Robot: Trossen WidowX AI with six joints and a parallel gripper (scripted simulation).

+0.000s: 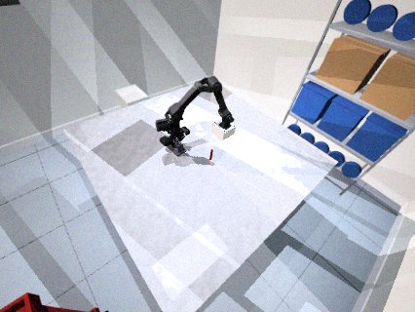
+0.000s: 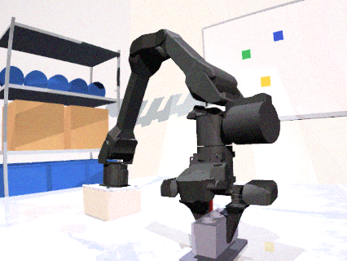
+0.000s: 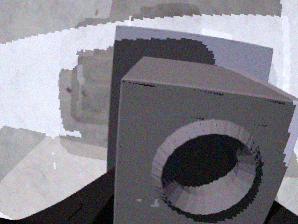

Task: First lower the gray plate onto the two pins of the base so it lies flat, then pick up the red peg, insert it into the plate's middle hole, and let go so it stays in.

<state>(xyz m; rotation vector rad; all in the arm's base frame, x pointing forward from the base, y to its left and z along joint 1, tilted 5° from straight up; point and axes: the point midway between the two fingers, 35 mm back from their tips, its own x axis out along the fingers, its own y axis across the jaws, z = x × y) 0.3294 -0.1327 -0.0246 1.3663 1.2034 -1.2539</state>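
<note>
The base is 2 cm below my gripper tip. Also, from my gripper tip: red peg (8 cm behind, 22 cm to the left, 2 cm above); then gray plate (3 cm above).
</note>
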